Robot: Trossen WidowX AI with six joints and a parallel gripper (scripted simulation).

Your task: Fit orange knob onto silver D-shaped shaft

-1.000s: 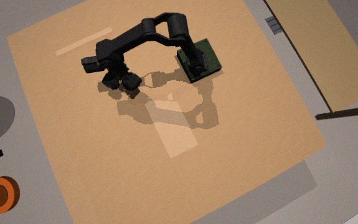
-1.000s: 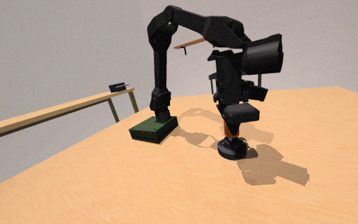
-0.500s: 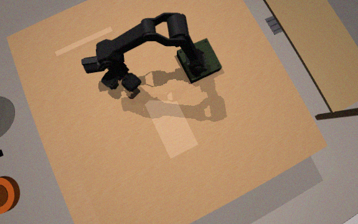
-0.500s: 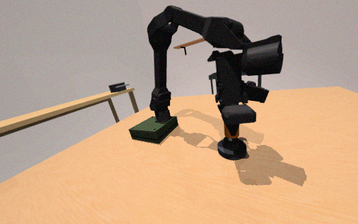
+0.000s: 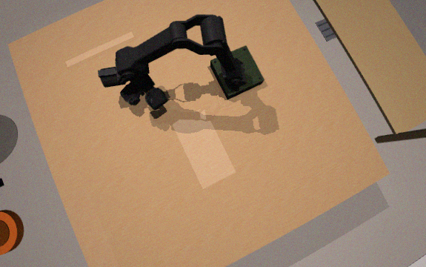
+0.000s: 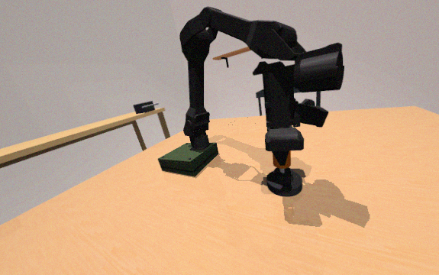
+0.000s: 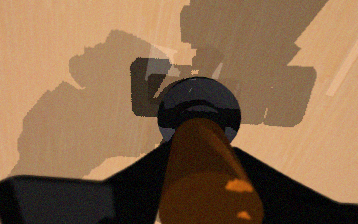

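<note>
Right now my gripper tip is 40 mm above the black round pedestal. The rest, counted from my gripper tip: orange knob: 30 mm above.
</note>
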